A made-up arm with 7 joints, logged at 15 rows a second.
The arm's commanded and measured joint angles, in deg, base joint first. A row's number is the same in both.
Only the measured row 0 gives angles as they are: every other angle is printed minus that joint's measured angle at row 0.
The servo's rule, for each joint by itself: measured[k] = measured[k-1] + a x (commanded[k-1-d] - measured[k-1]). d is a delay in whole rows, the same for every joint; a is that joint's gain. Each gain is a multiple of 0.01, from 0.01 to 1. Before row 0 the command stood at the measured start. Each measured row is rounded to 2 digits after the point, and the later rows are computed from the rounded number. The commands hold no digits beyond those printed.
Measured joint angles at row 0: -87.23, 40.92, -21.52, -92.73, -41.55, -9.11, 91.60
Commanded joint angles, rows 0 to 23: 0.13, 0.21, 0.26, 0.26, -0.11, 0.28, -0.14; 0.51, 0.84, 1.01, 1.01, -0.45, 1.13, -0.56; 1.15, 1.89, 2.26, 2.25, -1.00, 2.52, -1.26; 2.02, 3.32, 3.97, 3.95, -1.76, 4.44, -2.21; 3.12, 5.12, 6.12, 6.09, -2.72, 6.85, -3.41; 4.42, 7.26, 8.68, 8.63, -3.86, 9.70, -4.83; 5.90, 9.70, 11.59, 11.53, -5.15, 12.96, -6.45; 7.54, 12.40, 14.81, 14.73, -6.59, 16.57, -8.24; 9.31, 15.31, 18.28, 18.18, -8.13, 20.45, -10.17; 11.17, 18.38, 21.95, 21.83, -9.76, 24.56, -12.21; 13.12, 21.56, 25.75, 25.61, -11.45, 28.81, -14.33; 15.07, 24.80, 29.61, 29.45, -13.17, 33.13, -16.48; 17.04, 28.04, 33.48, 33.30, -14.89, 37.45, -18.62; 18.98, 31.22, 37.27, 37.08, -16.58, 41.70, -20.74; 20.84, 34.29, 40.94, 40.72, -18.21, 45.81, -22.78; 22.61, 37.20, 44.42, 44.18, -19.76, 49.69, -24.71; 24.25, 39.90, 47.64, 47.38, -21.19, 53.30, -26.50; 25.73, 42.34, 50.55, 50.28, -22.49, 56.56, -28.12; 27.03, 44.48, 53.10, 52.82, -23.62, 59.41, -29.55; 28.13, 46.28, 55.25, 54.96, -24.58, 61.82, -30.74; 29.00, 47.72, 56.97, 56.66, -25.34, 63.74, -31.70; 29.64, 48.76, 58.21, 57.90, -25.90, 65.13, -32.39; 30.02, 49.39, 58.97, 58.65, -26.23, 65.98, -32.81; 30.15, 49.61, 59.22, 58.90, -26.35, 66.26, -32.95
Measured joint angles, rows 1 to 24: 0.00, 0.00, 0.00, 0.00, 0.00, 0.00, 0.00; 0.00, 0.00, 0.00, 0.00, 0.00, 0.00, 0.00; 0.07, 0.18, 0.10, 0.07, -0.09, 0.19, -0.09; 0.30, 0.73, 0.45, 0.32, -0.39, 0.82, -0.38; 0.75, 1.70, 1.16, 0.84, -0.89, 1.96, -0.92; 1.42, 3.06, 2.26, 1.68, -1.60, 3.62, -1.71; 2.32, 4.79, 3.77, 2.87, -2.52, 5.78, -2.75; 3.43, 6.86, 5.68, 4.43, -3.62, 8.41, -4.02; 4.74, 9.25, 7.98, 6.35, -4.87, 11.46, -5.50; 6.22, 11.90, 10.64, 8.61, -6.28, 14.88, -7.17; 7.86, 14.76, 13.62, 11.19, -7.80, 18.61, -9.00; 9.61, 17.80, 16.87, 14.06, -9.41, 22.60, -10.96; 11.47, 20.96, 20.33, 17.18, -11.08, 26.76, -13.02; 13.38, 24.19, 23.95, 20.49, -12.79, 31.03, -15.13; 15.32, 27.42, 27.67, 23.95, -14.51, 35.33, -17.26; 17.26, 30.61, 31.41, 27.50, -16.21, 39.60, -19.38; 19.16, 33.70, 35.13, 31.07, -17.85, 43.76, -21.45; 20.99, 36.64, 38.75, 34.61, -19.42, 47.73, -23.44; 22.72, 39.38, 42.22, 38.06, -20.87, 51.46, -25.31; 24.32, 41.87, 45.47, 41.36, -22.20, 54.88, -27.02; 25.76, 44.06, 48.45, 44.45, -23.36, 57.92, -28.56; 27.02, 45.92, 51.10, 47.29, -24.36, 60.53, -29.89; 28.07, 47.43, 53.39, 49.82, -25.16, 62.68, -30.99; 28.90, 48.55, 55.27, 52.00, -25.77, 64.32, -31.84
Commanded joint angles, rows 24 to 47: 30.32, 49.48, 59.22, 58.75, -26.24, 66.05, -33.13; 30.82, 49.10, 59.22, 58.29, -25.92, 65.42, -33.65; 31.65, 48.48, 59.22, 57.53, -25.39, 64.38, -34.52; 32.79, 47.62, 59.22, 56.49, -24.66, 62.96, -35.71; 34.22, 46.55, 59.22, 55.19, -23.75, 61.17, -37.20; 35.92, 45.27, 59.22, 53.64, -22.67, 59.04, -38.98; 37.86, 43.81, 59.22, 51.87, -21.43, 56.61, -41.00; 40.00, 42.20, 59.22, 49.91, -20.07, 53.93, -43.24; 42.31, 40.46, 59.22, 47.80, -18.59, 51.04, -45.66; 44.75, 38.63, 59.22, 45.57, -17.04, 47.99, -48.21; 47.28, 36.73, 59.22, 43.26, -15.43, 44.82, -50.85; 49.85, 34.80, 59.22, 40.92, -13.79, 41.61, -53.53; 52.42, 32.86, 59.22, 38.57, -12.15, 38.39, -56.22; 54.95, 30.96, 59.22, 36.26, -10.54, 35.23, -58.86; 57.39, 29.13, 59.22, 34.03, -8.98, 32.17, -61.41; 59.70, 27.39, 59.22, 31.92, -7.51, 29.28, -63.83; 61.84, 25.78, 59.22, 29.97, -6.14, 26.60, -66.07; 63.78, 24.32, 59.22, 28.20, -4.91, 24.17, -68.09; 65.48, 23.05, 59.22, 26.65, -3.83, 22.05, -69.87; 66.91, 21.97, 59.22, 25.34, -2.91, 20.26, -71.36; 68.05, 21.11, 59.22, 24.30, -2.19, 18.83, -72.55; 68.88, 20.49, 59.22, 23.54, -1.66, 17.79, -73.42; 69.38, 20.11, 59.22, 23.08, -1.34, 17.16, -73.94; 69.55, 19.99, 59.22, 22.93, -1.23, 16.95, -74.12
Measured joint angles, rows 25 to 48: 29.49, 49.26, 56.71, 53.80, -26.15, 65.43, -32.43; 29.84, 49.55, 57.69, 55.18, -26.31, 65.99, -32.75; 30.09, 49.49, 58.29, 56.14, -26.25, 66.03, -32.98; 30.48, 49.16, 58.65, 56.72, -25.98, 65.62, -33.39; 31.10, 48.59, 58.87, 56.94, -25.50, 64.79, -34.08; 32.00, 47.78, 59.01, 56.82, -24.81, 63.56, -35.07; 33.18, 46.75, 59.09, 56.38, -23.94, 61.96, -36.37; 34.63, 45.51, 59.14, 55.64, -22.90, 60.00, -37.96; 36.34, 44.08, 59.17, 54.62, -21.69, 57.73, -39.81; 38.28, 42.50, 59.19, 53.35, -20.36, 55.18, -41.90; 40.42, 40.79, 59.20, 51.85, -18.91, 52.41, -44.19; 42.71, 38.98, 59.21, 50.15, -17.38, 49.45, -46.64; 45.13, 37.09, 59.21, 48.29, -15.78, 46.35, -49.21; 47.63, 35.17, 59.21, 46.30, -14.15, 43.17, -51.85; 50.17, 33.23, 59.21, 44.21, -12.51, 39.97, -54.52; 52.70, 31.32, 59.21, 42.06, -10.89, 36.79, -57.17; 55.19, 29.48, 59.21, 39.89, -9.32, 33.69, -59.76; 57.58, 27.72, 59.21, 37.74, -7.84, 30.74, -62.24; 59.84, 26.09, 59.21, 35.64, -6.45, 27.97, -64.58; 61.93, 24.60, 59.21, 33.63, -5.19, 25.42, -66.72; 63.81, 23.30, 59.21, 31.75, -4.07, 23.16, -68.64; 65.45, 22.18, 59.21, 30.02, -3.12, 21.22, -70.30; 66.83, 21.28, 59.21, 28.48, -2.36, 19.62, -71.67; 67.92, 20.62, 59.21, 27.15, -1.79, 18.39, -72.74
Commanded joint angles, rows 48 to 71: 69.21, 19.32, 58.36, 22.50, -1.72, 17.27, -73.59; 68.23, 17.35, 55.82, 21.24, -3.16, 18.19, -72.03; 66.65, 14.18, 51.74, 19.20, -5.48, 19.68, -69.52; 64.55, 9.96, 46.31, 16.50, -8.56, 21.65, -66.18; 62.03, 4.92, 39.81, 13.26, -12.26, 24.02, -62.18; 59.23, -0.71, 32.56, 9.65, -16.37, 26.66, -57.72; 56.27, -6.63, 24.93, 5.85, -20.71, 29.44, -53.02; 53.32, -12.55, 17.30, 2.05, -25.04, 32.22, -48.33; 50.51, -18.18, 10.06, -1.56, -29.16, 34.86, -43.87; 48.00, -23.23, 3.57, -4.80, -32.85, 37.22, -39.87; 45.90, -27.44, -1.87, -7.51, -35.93, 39.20, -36.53; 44.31, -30.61, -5.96, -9.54, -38.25, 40.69, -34.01; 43.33, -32.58, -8.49, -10.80, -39.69, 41.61, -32.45; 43.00, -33.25, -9.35, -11.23, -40.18, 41.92, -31.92; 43.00, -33.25, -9.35, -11.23, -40.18, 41.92, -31.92; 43.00, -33.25, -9.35, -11.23, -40.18, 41.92, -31.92; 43.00, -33.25, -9.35, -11.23, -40.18, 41.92, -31.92; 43.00, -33.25, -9.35, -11.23, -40.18, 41.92, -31.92; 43.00, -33.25, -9.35, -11.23, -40.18, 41.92, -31.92; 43.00, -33.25, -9.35, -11.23, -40.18, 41.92, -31.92; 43.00, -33.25, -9.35, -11.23, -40.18, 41.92, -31.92; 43.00, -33.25, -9.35, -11.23, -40.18, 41.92, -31.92; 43.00, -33.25, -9.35, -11.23, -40.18, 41.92, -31.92; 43.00, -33.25, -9.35, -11.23, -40.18, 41.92, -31.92
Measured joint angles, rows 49 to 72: 68.69, 20.19, 59.21, 26.05, -1.42, 17.57, -73.47; 69.15, 20.02, 59.21, 25.21, -1.26, 17.15, -73.87; 69.18, 19.43, 58.88, 24.48, -1.64, 17.23, -73.70; 68.68, 17.68, 57.69, 23.61, -2.89, 17.87, -72.68; 67.60, 14.74, 55.37, 22.42, -5.01, 19.08, -70.75; 65.98, 10.72, 51.84, 20.82, -7.92, 20.80, -67.96; 63.89, 5.85, 47.15, 18.78, -11.48, 22.96, -64.43; 61.42, 0.34, 41.46, 16.31, -15.49, 25.44, -60.34; 58.69, -5.51, 35.01, 13.49, -19.77, 28.12, -55.87; 55.84, -11.42, 28.10, 10.40, -24.09, 30.87, -51.27; 53.02, -17.10, 21.06, 7.17, -28.25, 33.54, -46.76; 50.36, -22.25, 14.24, 3.94, -32.02, 36.01, -42.56; 48.00, -26.61, 7.96, 0.85, -35.23, 38.15, -38.88; 46.04, -29.97, 2.53, -1.96, -37.71, 39.85, -35.91; 44.60, -32.16, -1.77, -4.35, -39.33, 41.03, -33.80; 43.75, -33.08, -4.73, -6.21, -40.03, 41.63, -32.65; 43.35, -33.22, -6.53, -7.57, -40.15, 41.82, -32.20; 43.16, -33.25, -7.63, -8.56, -40.17, 41.89, -32.03; 43.08, -33.25, -8.30, -9.28, -40.18, 41.91, -31.96; 43.04, -33.25, -8.71, -9.81, -40.18, 41.92, -31.94; 43.02, -33.25, -8.96, -10.19, -40.18, 41.92, -31.93; 43.01, -33.25, -9.11, -10.47, -40.18, 41.92, -31.92; 43.00, -33.25, -9.20, -10.68, -40.18, 41.92, -31.92; 43.00, -33.25, -9.26, -10.83, -40.18, 41.92, -31.92
